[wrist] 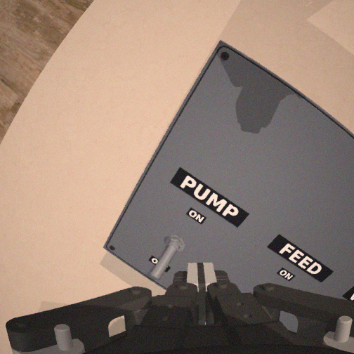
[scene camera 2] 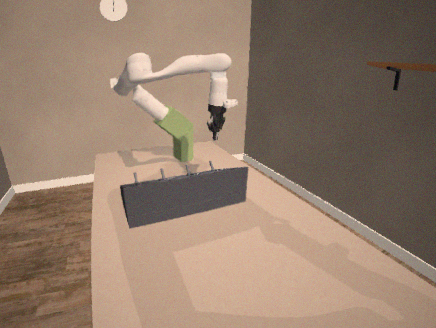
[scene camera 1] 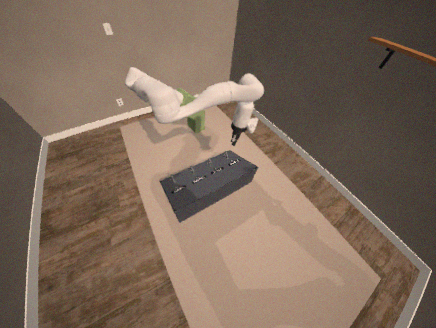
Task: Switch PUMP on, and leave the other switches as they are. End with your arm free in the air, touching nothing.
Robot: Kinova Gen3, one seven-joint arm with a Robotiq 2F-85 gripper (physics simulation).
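Pixels of known places: gripper, fingertip midpoint: (scene camera 2: 215,140) (scene camera 1: 233,144); arm's base, link origin: (scene camera 2: 162,114) (scene camera 1: 178,99).
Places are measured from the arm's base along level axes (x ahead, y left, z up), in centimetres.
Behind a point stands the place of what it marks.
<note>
The dark switch box (scene camera 1: 212,195) @(x 62.8, y -12.8, z -16.6 cm) (scene camera 2: 185,202) @(x 62.8, y -10.6, z -23.1 cm) (wrist: 200,135) stands on the pale table top. The PUMP switch (scene camera 1: 227,155) @(x 44.0, y 10.8, z -18.8 cm) (scene camera 2: 211,166) @(x 43.7, y 10.3, z -18.8 cm) (wrist: 166,258) is a grey lever at the box's right end in the scene views. In the wrist view it tilts away from its ON label (wrist: 196,216) and lies over its OFF label. My gripper (scene camera 1: 234,144) @(x 48.3, y 9.5, z -4.6 cm) (scene camera 2: 215,138) @(x 48.3, y 9.5, z -4.6 cm) (wrist: 199,278) is shut and empty, in the air above and behind the PUMP end, apart from the lever. The FEED label (wrist: 300,257) shows; the gripper hides the FEED lever in the wrist view.
Three other levers stand in a row along the box, including the FEED lever (scene camera 1: 211,162) @(x 43.5, y -0.9, z -18.6 cm) (scene camera 2: 188,170) @(x 43.4, y -1.3, z -18.9 cm) beside PUMP. The green arm base (scene camera 1: 196,121) @(x 5.6, y 9.9, z -17.7 cm) (scene camera 2: 183,145) @(x 5.7, y 10.6, z -18.8 cm) stands behind the box. A wooden shelf (scene camera 1: 405,49) (scene camera 2: 405,66) is on the right wall.
</note>
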